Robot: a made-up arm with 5 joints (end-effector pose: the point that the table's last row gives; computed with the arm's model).
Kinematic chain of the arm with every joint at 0, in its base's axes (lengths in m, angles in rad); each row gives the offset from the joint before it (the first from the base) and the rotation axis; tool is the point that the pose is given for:
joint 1: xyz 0 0 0.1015 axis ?
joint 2: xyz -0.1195 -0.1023 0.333 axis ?
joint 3: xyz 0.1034 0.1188 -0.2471 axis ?
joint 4: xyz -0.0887 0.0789 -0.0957 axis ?
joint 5: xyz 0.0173 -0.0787 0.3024 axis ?
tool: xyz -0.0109 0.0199 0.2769
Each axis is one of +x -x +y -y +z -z.
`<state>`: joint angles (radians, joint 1 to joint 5).
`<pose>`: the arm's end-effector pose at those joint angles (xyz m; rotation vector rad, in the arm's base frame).
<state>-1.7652 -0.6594 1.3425 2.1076 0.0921</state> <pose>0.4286 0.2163 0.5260 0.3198 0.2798 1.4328</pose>
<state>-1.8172 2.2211 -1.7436 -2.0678 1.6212</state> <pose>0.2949 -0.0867 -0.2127 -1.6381 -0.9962 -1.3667</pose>
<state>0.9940 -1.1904 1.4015 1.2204 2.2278</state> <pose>-0.5650 0.2249 0.4056 -0.1369 -0.2758 0.0855</pose>
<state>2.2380 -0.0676 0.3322 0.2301 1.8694</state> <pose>-0.3121 0.1063 0.0224 -0.2084 -0.7053 -0.0766</pose>
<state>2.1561 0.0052 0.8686 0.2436 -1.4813</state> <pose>0.2360 -0.0261 -0.2163 0.2003 1.7674 -0.2004</pose>
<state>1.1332 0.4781 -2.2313 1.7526 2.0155</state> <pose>0.1392 0.2080 0.1577 -0.5667 2.2291 1.7604</pose>
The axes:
joint 1: -y
joint 2: -x
joint 3: -y
joint 4: +z
joint 5: +y

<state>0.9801 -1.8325 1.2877 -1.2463 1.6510</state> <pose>-0.3696 0.1565 0.0870 2.4818 0.3220 1.5954</pose>
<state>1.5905 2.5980 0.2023 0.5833 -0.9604</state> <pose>-0.2645 -0.0995 -0.2231 -2.4698 -0.3848 -0.3316</pose>
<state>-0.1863 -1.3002 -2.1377 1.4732 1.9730</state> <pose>0.2058 0.3141 0.7772 0.2044 -0.2300 -2.4761</pose>
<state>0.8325 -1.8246 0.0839 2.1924 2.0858</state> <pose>-0.7457 -0.0364 0.4873 -1.0995 -0.8966 0.8907</pose>
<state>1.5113 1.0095 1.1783 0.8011 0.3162</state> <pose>-0.1439 -0.0249 -0.3371 -2.0206 -1.4805 -0.3150</pose>
